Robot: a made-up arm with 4 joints. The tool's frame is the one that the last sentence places.
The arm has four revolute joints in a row. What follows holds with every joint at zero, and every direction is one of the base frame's.
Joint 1 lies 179.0 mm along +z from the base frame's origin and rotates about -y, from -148.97 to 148.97 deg.
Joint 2 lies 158.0 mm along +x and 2.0 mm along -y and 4.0 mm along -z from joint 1 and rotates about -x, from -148.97 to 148.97 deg.
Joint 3 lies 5.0 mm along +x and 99.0 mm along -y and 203.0 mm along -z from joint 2 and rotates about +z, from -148.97 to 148.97 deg.
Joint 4 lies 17.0 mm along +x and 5.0 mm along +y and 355.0 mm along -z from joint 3 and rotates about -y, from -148.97 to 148.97 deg.
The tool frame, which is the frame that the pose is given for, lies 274.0 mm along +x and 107.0 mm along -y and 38.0 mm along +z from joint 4; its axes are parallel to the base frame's.
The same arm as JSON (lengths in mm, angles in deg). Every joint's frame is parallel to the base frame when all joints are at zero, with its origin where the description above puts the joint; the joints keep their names.
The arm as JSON. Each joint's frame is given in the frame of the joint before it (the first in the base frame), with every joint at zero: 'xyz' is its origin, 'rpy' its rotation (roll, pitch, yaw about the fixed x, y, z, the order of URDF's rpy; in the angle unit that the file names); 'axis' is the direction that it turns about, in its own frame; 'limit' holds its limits. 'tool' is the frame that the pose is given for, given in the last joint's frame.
{
  "units": {
    "length": "mm",
    "angle": "deg"
  },
  "joints": [
    {
      "name": "joint 1",
      "type": "revolute",
      "origin": {
        "xyz": [
          0.0,
          0.0,
          179.0
        ],
        "rpy": [
          0.0,
          0.0,
          0.0
        ]
      },
      "axis": [
        0.0,
        -1.0,
        0.0
      ],
      "limit": {
        "lower": -148.97,
        "upper": 148.97
      }
    },
    {
      "name": "joint 2",
      "type": "revolute",
      "origin": {
        "xyz": [
          158.0,
          -2.0,
          -4.0
        ],
        "rpy": [
          0.0,
          0.0,
          0.0
        ]
      },
      "axis": [
        -1.0,
        0.0,
        0.0
      ],
      "limit": {
        "lower": -148.97,
        "upper": 148.97
      }
    },
    {
      "name": "joint 3",
      "type": "revolute",
      "origin": {
        "xyz": [
          5.0,
          -99.0,
          -203.0
        ],
        "rpy": [
          0.0,
          0.0,
          0.0
        ]
      },
      "axis": [
        0.0,
        0.0,
        1.0
      ],
      "limit": {
        "lower": -148.97,
        "upper": 148.97
      }
    },
    {
      "name": "joint 4",
      "type": "revolute",
      "origin": {
        "xyz": [
          17.0,
          5.0,
          -355.0
        ],
        "rpy": [
          0.0,
          0.0,
          0.0
        ]
      },
      "axis": [
        0.0,
        -1.0,
        0.0
      ],
      "limit": {
        "lower": -148.97,
        "upper": 148.97
      }
    }
  ],
  "tool": {
    "origin": {
      "xyz": [
        274.0,
        -107.0,
        38.0
      ],
      "rpy": [
        0.0,
        0.0,
        0.0
      ]
    }
  }
}

